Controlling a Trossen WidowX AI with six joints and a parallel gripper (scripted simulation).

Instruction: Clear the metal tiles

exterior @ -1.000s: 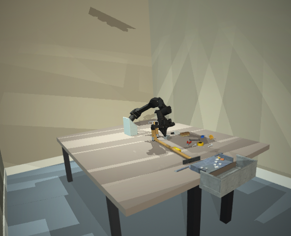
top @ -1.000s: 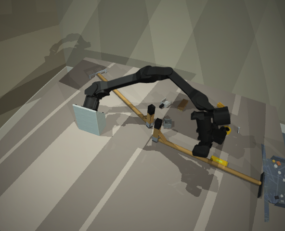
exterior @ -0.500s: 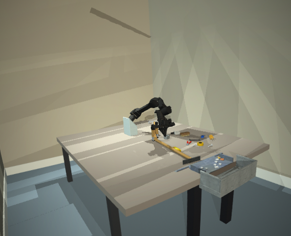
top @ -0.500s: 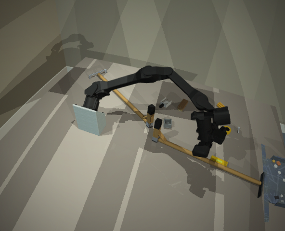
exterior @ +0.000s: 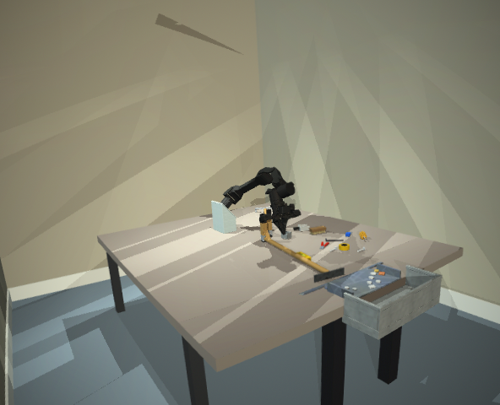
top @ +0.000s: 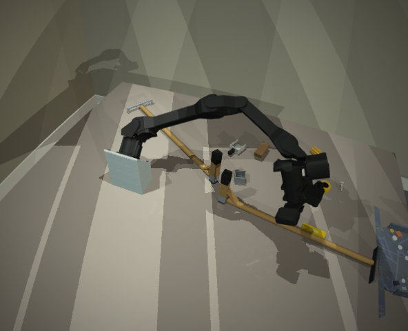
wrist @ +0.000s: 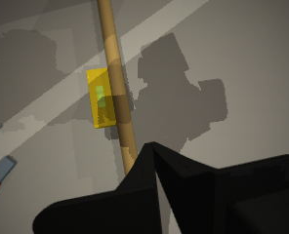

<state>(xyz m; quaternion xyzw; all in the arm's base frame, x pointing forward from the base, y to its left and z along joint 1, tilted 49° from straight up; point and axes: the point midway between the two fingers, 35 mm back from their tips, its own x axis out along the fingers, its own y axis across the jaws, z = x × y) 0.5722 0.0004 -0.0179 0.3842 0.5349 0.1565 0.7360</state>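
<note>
The long scraper lies 40 mm below my gripper tip, 20 mm to the left of it and 20 mm ahead of it. The rest, counted from my gripper tip: yellow tape roll: 270 mm to the left, 110 mm ahead, 90 mm below; small grey box: 220 mm behind, 190 mm to the left, 100 mm below; yellow spirit level: 90 mm below, 80 mm ahead, 40 mm to the left.
</note>
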